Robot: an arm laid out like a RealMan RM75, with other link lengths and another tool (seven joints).
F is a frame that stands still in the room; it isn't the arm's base.
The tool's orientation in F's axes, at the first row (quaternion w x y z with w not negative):
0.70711, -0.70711, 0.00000, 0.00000
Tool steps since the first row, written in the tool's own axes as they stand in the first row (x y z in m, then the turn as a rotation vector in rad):
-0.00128, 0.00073, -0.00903, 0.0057, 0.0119, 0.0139
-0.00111, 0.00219, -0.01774, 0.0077, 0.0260, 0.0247
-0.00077, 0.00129, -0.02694, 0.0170, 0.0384, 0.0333
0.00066, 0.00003, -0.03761, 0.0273, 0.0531, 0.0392
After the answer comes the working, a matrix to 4 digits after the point.
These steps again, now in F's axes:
-0.00128, -0.00903, -0.00073, 0.0057, 0.0139, -0.0119
-0.00111, -0.01774, -0.00219, 0.0077, 0.0247, -0.0260
-0.00077, -0.02694, -0.00129, 0.0170, 0.0333, -0.0384
0.00066, -0.03761, -0.00003, 0.0273, 0.0392, -0.0531

The tool's axes in the first row as the columns of a matrix, in F's axes (rounded; the answer above uses it unrounded):
1.0000, 0.0000, 0.0000
0.0000, 0.0000, 1.0000
0.0000, -1.0000, 0.0000

